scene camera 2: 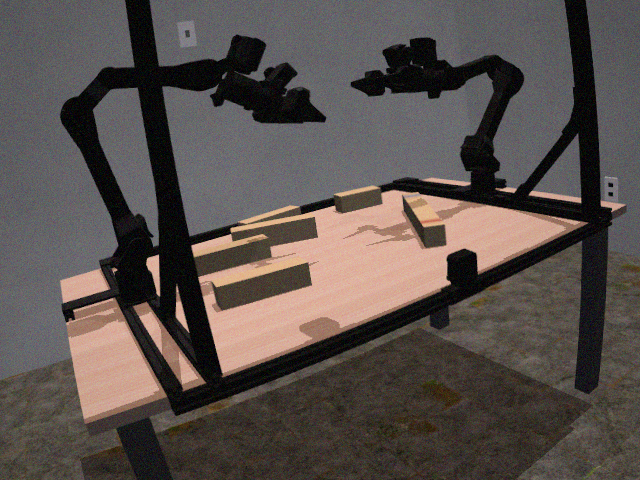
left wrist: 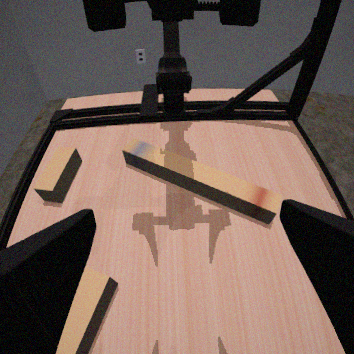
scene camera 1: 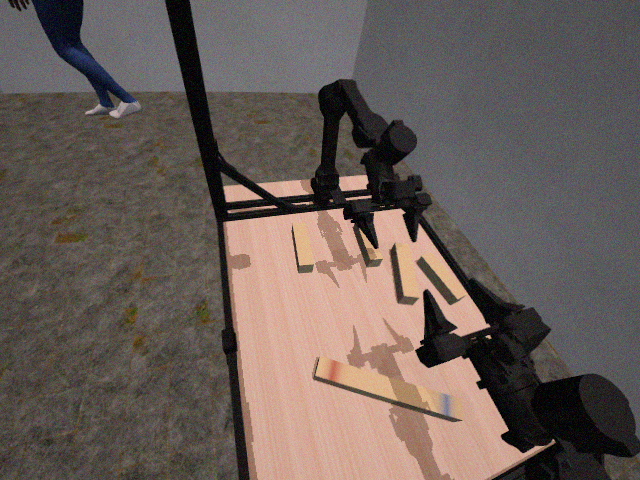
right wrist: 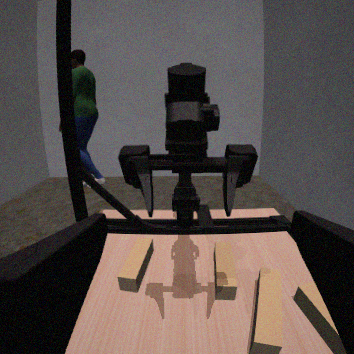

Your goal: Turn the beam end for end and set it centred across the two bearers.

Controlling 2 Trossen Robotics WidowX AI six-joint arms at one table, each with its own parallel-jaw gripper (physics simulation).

Scene:
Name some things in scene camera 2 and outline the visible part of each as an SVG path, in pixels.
My left gripper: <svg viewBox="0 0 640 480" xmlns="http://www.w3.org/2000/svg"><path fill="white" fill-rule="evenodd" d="M243 106L245 110L253 110L252 116L254 120L260 123L325 122L326 117L310 103L310 90L304 87L297 87L288 90L287 95L283 96L287 91L284 87L298 74L288 62L279 64L276 68L268 67L263 72L265 80L255 80L253 94L247 104Z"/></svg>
My right gripper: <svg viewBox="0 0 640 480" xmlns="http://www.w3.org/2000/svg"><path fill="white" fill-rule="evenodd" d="M414 47L406 47L406 44L397 44L384 49L382 53L390 67L386 68L387 74L383 75L380 70L365 72L365 78L352 81L351 87L366 93L368 96L383 95L385 87L391 89L391 94L422 92L424 89L422 68L419 64L410 64L416 54Z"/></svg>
A beam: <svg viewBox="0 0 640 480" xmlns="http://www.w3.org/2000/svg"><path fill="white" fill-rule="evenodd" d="M402 194L404 212L425 248L447 245L445 224L419 192Z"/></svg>

